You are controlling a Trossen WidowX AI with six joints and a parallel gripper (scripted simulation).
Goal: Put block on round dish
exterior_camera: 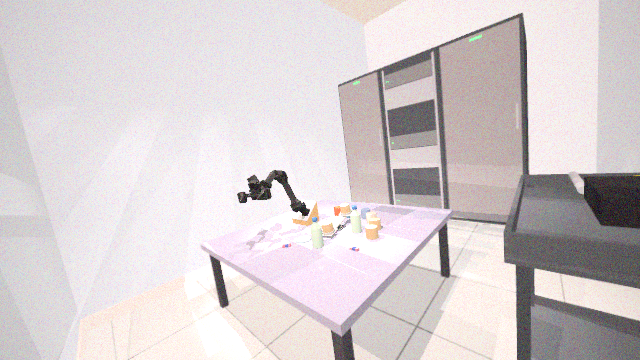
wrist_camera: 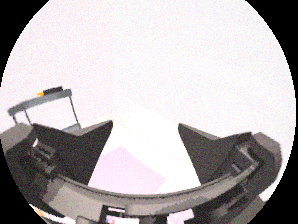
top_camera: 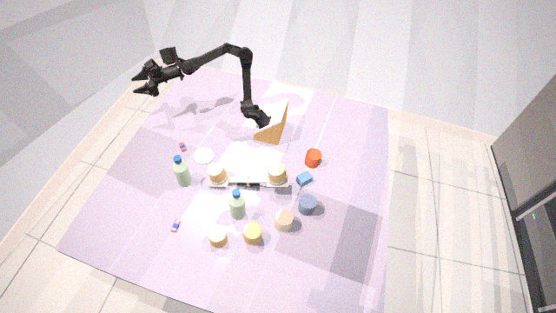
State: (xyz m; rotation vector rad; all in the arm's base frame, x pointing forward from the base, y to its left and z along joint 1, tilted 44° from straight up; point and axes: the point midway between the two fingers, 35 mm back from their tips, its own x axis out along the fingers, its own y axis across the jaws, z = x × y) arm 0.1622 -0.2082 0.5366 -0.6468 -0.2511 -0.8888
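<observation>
Now: gripper tip 420 mm to the right of the pale green block, 290 mm above it and 150 mm short of it. From my gripper tip the other things lie so: small balance 550 mm to the left, 310 mm below, 130 mm ahead; blue cube 790 mm to the left, 310 mm below, 40 mm ahead; pale round dish 330 mm below, 300 mm to the left, 30 mm ahead.
</observation>
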